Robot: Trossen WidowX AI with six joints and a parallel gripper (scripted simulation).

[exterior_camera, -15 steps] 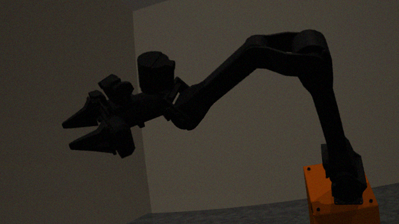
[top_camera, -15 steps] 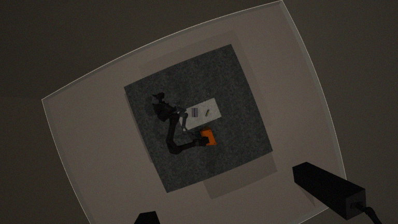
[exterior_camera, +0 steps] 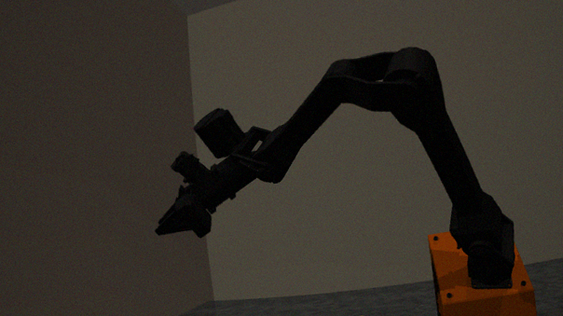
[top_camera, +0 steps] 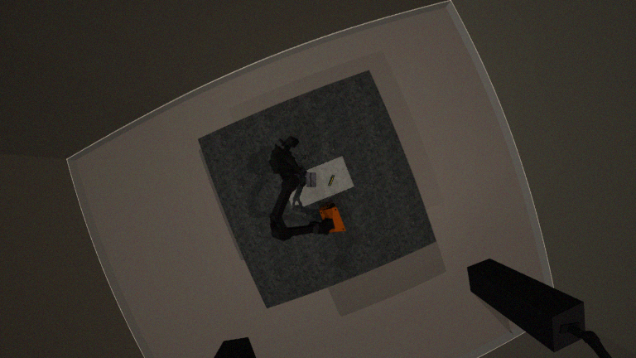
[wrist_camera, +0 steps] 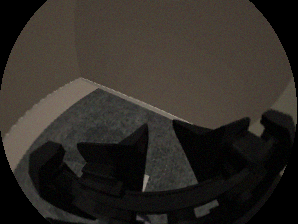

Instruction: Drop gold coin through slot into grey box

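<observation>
Right now my gripper tip is 280 mm past the gold coin, 250 mm above it and 240 mm to the left of it.
</observation>
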